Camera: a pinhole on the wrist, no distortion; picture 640 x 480 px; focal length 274.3 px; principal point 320.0 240.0 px. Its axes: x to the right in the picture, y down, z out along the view. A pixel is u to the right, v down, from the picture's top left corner.
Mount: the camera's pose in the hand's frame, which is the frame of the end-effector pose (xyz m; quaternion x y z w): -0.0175 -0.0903 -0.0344 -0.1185 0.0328 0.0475 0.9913
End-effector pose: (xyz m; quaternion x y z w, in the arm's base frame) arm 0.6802 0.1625 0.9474 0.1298 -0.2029 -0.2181 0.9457
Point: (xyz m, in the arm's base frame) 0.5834 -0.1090 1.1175
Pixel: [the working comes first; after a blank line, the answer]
In the camera's frame: 0.0877 -0.1950 0.2387

421 16
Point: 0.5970 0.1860 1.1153
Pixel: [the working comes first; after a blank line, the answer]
In the camera's frame: -0.0115 0.0831 0.2415

307 334
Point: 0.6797 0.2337 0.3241
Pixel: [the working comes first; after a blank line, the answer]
In the camera's frame: -0.1831 0.0905 -0.5368

behind the camera
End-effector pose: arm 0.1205 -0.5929 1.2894 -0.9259 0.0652 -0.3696 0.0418
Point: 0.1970 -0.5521 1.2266
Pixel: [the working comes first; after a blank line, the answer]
In the camera's frame: 0.0177 0.0159 0.1432

354 271
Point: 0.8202 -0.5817 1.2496
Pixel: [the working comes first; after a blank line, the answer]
In the camera's frame: 0.4482 -0.1560 0.5613

539 164
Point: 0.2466 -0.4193 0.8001
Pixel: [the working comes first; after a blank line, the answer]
In the camera's frame: -0.2882 -0.1159 0.4450

142 169
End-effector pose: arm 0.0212 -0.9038 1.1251 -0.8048 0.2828 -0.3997 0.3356
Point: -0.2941 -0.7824 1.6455
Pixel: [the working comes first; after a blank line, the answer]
In the camera's frame: 0.0061 -0.2147 -0.4912

behind the camera
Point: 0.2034 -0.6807 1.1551
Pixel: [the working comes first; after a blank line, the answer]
In the camera's frame: -0.0627 -0.1531 0.2086

238 39
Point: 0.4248 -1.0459 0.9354
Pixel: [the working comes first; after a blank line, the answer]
In the camera's frame: 0.2327 0.1190 0.4720

455 309
